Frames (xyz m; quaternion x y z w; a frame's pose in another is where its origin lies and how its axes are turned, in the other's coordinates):
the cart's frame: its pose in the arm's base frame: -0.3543 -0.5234 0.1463 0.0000 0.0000 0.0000 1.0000
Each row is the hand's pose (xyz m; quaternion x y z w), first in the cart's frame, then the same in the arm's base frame.
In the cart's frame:
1: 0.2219 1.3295 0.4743 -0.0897 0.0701 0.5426 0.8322
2: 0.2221 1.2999 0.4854 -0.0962 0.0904 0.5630 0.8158
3: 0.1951 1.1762 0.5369 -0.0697 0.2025 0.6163 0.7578
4: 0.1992 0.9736 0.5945 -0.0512 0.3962 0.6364 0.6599
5: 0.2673 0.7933 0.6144 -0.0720 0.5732 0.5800 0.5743
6: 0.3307 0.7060 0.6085 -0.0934 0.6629 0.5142 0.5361
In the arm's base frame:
1: -0.1324 0.8061 0.6206 -0.0897 0.0701 0.5426 0.8322
2: -0.1322 0.7765 0.6317 -0.0962 0.0904 0.5630 0.8158
3: -0.1592 0.6528 0.6832 -0.0697 0.2025 0.6163 0.7578
4: -0.1551 0.4502 0.7408 -0.0512 0.3962 0.6364 0.6599
5: -0.0870 0.2699 0.7607 -0.0720 0.5732 0.5800 0.5743
6: -0.0236 0.1826 0.7548 -0.0934 0.6629 0.5142 0.5361

